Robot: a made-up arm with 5 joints.
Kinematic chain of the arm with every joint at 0, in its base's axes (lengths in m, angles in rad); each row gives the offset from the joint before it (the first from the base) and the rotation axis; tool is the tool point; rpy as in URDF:
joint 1: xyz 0 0 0.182 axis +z
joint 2: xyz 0 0 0 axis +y
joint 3: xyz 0.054 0 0.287 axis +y
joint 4: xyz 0.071 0 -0.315 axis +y
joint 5: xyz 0.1 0 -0.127 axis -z
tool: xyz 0 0 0 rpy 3.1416 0 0
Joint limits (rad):
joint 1: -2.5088..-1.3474
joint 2: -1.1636..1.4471
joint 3: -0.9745..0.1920
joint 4: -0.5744..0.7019
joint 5: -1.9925..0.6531
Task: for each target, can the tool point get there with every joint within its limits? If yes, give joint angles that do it. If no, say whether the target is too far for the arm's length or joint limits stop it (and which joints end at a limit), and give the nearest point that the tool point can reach.
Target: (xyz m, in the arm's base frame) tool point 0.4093 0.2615 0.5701
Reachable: no: joint limits stop it (at a limit: joint 1, joint 2, joint 3, joint 4) | nearest point 0.0425 0.0312 0.7315 | short by 0.462 m
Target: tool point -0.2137 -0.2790 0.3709
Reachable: yes | joints -2.2244 -0.6371 -0.5424 0.3962 -1.4532
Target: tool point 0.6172 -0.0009 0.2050
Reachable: no: joint limits stop it (at a limit: joint 1, joint 2, joint 3, joint 4) | nearest point 0.1519 0.1114 0.1311 | short by 0.484 m
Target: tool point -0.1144 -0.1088 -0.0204
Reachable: yes | joints -2.3812 0.1345 -0.0196 0.3559 -0.0777
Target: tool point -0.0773 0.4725 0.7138
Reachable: no: joint limits stop it (at a limit: joint 2, joint 3, joint 4) | nearest point -0.0085 0.0520 0.7315 | short by 0.426 m
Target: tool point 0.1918 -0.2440 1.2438
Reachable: no: too far | nearest point 0.0314 -0.1380 0.7179 | short by 0.560 m
